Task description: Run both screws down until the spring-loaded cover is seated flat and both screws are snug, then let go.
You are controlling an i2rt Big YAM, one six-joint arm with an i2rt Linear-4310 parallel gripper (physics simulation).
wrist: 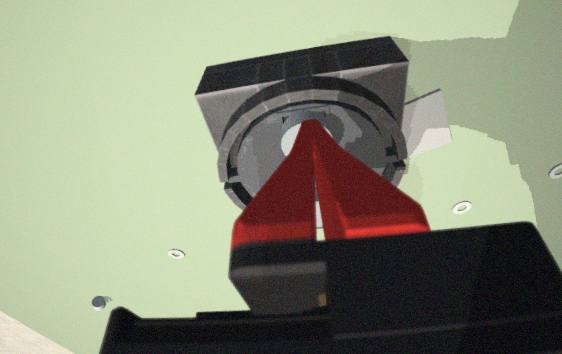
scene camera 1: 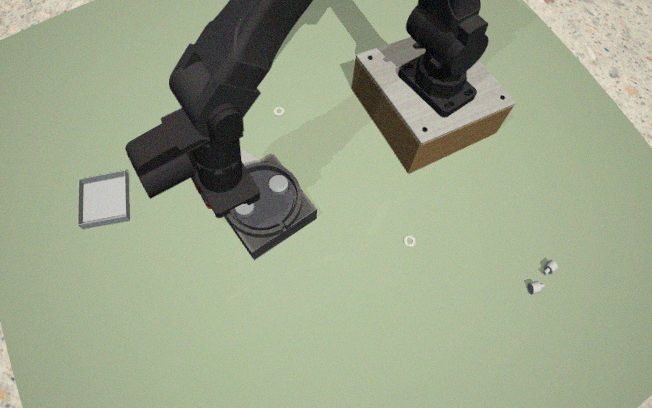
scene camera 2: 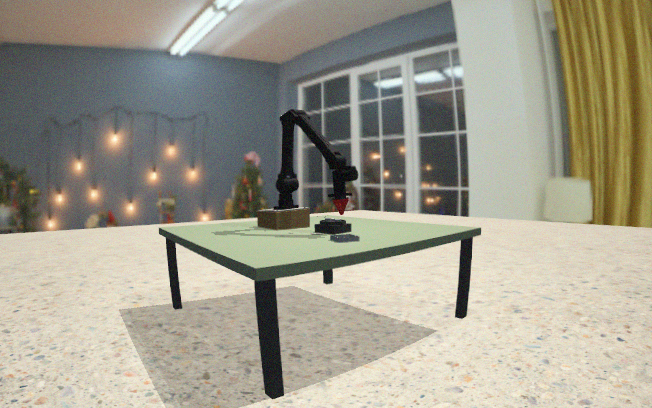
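Where they show: gripper, fingertip midpoint: [wrist: 310, 130] [scene camera 1: 226, 207] [scene camera 2: 341, 214]; arm's base, origin of the base link: [scene camera 1: 436, 85] [scene camera 2: 286, 208].
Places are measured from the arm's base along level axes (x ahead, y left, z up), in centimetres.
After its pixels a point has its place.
A dark round cover [scene camera 1: 270, 205] {x 34.9, y -0.1, z -5.0 cm} [wrist: 255, 162] {x 36.5, y 1.7, z -5.0 cm} lies inside the raised ring of a square dark housing [scene camera 1: 255, 246] {x 40.5, y 3.8, z -6.1 cm} [scene camera 2: 332, 228] {x 40.3, y -8.2, z -7.4 cm} [wrist: 305, 57] {x 41.4, y -2.6, z -8.6 cm}. Two pale round screw heads show on it in scene camera 1: one screw [scene camera 1: 278, 183] {x 32.0, y -1.9, z -3.5 cm} is in full view, the other screw [scene camera 1: 244, 208] {x 38.6, y -1.6, z -3.7 cm} is partly covered by the gripper body. One screw head [wrist: 290, 142] {x 38.7, y -1.0, z -3.7 cm} shows behind the fingertips in the wrist view. I cannot tell how deep the screws sit or whether the cover is flat. My gripper [scene camera 2: 341, 213] {x 41.1, y -2.3, z -1.4 cm} [wrist: 310, 130] {x 41.1, y -2.3, z -1.4 cm} is shut and empty, its red fingertips pointing down a little above the housing.
A shallow grey tray [scene camera 1: 129, 200] {x 53.7, y -17.5, z -9.3 cm} [scene camera 2: 345, 238] {x 60.8, y -23.9, z -8.5 cm} stands left of the housing. A pale flat plate [wrist: 430, 120] {x 34.2, y -11.8, z -9.8 cm} lies beside the housing. Small white rings [scene camera 1: 279, 111] {x 22.0, y -16.6, z -9.8 cm} [scene camera 1: 409, 241] {x 19.6, y 17.0, z -9.8 cm} and two loose knobbed pieces [scene camera 1: 536, 287] {x 7.7, y 36.8, z -8.1 cm} [scene camera 1: 550, 267] {x 2.9, y 36.1, z -8.2 cm} lie on the table. The arm stands on a wooden block [scene camera 1: 385, 120] {x 9.2, y -1.9, z -5.5 cm} [scene camera 2: 283, 218] {x 7.9, y -9.3, z -4.3 cm}.
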